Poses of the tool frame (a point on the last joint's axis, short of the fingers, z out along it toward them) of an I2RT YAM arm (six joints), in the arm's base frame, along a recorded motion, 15 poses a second.
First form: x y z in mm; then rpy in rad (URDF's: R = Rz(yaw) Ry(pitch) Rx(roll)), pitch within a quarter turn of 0, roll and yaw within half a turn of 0.
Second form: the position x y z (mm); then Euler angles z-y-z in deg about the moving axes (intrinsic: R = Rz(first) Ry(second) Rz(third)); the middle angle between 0 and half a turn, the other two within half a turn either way. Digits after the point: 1 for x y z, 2 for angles.
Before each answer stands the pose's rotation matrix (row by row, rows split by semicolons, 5 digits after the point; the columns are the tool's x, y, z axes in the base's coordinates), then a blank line. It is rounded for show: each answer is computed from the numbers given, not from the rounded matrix.
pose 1, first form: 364.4, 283.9, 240.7, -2.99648, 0.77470, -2.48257
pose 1, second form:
-0.56498 -0.52594 0.63575; -0.43760 0.84422 0.30951; -0.69950 -0.10334 -0.70712

364.4, 283.9, 240.7, 25.96, 135.00, -8.40
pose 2, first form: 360.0, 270.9, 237.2, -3.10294, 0.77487, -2.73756
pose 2, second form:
-0.65698 -0.36798 0.65800; -0.28090 0.92942 0.23931; -0.69962 -0.02761 -0.71398

360.0, 270.9, 237.2, 19.99, 135.56, -2.26
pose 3, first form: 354.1, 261.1, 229.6, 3.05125, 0.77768, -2.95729
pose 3, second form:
-0.70048 -0.24474 0.67040; -0.13058 0.96745 0.21675; -0.70163 0.06429 -0.70964

354.1, 261.1, 229.6, 17.92, 135.21, 5.24
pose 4, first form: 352.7, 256.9, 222.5, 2.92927, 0.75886, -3.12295
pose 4, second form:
-0.72549 -0.16320 0.66860; -0.01353 0.97467 0.22323; -0.68809 0.15291 -0.70933

352.7, 256.9, 222.5, 18.46, 135.18, 12.53
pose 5, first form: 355.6, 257.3, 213.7, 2.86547, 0.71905, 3.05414
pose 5, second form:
-0.74956 -0.09485 0.65511; 0.06572 0.97413 0.21624; -0.65867 0.20513 -0.72393

355.6, 257.3, 213.7, 18.27, 136.38, 17.30
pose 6, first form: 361.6, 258.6, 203.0, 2.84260, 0.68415, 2.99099
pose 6, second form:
-0.76618 -0.04068 0.64133; 0.11627 0.97275 0.20061; -0.63201 0.22827 -0.74057

361.6, 258.6, 203.0, 17.37, 137.78, 19.86
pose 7, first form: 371.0, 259.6, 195.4, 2.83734, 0.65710, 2.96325
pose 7, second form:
-0.77921 -0.01084 0.62667; 0.14046 0.97140 0.19145; -0.61082 0.23720 -0.75540

371.0, 259.6, 195.4, 16.99, 139.06, 21.22
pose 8, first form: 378.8, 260.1, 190.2, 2.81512, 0.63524, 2.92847
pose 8, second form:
-0.78672 0.01435 0.61715; 0.17025 0.96600 0.19457; -0.59337 0.25814 -0.76241

378.8, 260.1, 190.2, 17.50, 139.68, 23.51
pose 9, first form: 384.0, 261.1, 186.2, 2.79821, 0.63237, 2.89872
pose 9, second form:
-0.78296 0.03330 0.62119; 0.19399 0.96184 0.19295; -0.59106 0.27157 -0.75954

384.0, 261.1, 186.2, 17.26, 139.42, 24.68
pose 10, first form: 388.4, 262.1, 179.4, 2.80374, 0.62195, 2.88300
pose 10, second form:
-0.78572 0.05457 0.61617; 0.20784 0.96148 0.17988; -0.58262 0.26939 -0.76680

388.4, 262.1, 179.4, 16.27, 140.07, 24.81
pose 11, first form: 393.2, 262.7, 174.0, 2.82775, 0.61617, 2.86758
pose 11, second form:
-0.78565 0.08562 0.61272; 0.22083 0.96395 0.14846; -0.57791 0.25194 -0.77623

393.2, 262.7, 174.0, 13.62, 140.92, 23.55
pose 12, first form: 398.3, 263.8, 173.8, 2.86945, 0.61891, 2.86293
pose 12, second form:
-0.78309 0.11502 0.61118; 0.22405 0.96894 0.10472; -0.58015 0.21894 -0.78453

398.3, 263.8, 173.8, 9.72, 141.68, 20.68
